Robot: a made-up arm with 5 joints. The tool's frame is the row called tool.
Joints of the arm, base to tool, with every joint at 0 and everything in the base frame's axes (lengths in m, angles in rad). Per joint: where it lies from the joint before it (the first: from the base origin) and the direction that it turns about. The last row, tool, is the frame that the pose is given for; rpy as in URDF.
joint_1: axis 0 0 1 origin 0.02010 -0.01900 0.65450
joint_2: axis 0 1 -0.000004 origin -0.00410 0.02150 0.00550
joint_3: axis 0 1 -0.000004 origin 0.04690 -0.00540 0.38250
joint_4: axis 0 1 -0.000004 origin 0.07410 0.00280 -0.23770
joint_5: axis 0 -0.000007 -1 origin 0.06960 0.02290 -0.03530
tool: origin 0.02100 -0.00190 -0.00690 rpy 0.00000 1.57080 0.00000
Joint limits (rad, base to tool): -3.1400..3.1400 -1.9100..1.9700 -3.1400..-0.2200 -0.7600..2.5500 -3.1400..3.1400
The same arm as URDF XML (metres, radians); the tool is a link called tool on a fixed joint. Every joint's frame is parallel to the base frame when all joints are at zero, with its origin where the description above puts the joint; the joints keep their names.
<robot name="arm">
  <joint name="tool_fixed" type="fixed">
    <parent link="link5"/>
    <child link="tool"/>
    <origin xyz="0.021 -0.0019 -0.0069" rpy="0 1.5708 0"/>
  </joint>
  <joint name="joint_5" type="revolute">
    <parent link="link4"/>
    <child link="link5"/>
    <origin xyz="0.0696 0.0229 -0.0353" rpy="0 0 0"/>
    <axis xyz="0 0 -1"/>
    <limit lower="-3.14" upper="3.14"/>
  </joint>
  <joint name="joint_4" type="revolute">
    <parent link="link3"/>
    <child link="link4"/>
    <origin xyz="0.0741 0.0028 -0.2377" rpy="0 0 0"/>
    <axis xyz="0 1 0"/>
    <limit lower="-0.76" upper="2.55"/>
  </joint>
  <joint name="joint_3" type="revolute">
    <parent link="link2"/>
    <child link="link3"/>
    <origin xyz="0.0469 -0.0054 0.3825" rpy="0 0 0"/>
    <axis xyz="0 1 0"/>
    <limit lower="-3.14" upper="-0.22"/>
  </joint>
  <joint name="joint_2" type="revolute">
    <parent link="link1"/>
    <child link="link2"/>
    <origin xyz="-0.0041 0.0215 0.0055" rpy="0 0 0"/>
    <axis xyz="0 1 0"/>
    <limit lower="-1.91" upper="1.97"/>
  </joint>
  <joint name="joint_1" type="revolute">
    <parent link="base"/>
    <child link="link1"/>
    <origin xyz="0.0201 -0.019 0.6545" rpy="0 0 0"/>
    <axis xyz="0 0 1"/>
    <limit lower="-3.14" upper="3.14"/>
  </joint>
  <link name="base"/>
  <link name="link1"/>
  <link name="link2"/>
  <link name="link3"/>
  <link name="link4"/>
  <link name="link5"/>
  <link name="tool"/>
</robot>

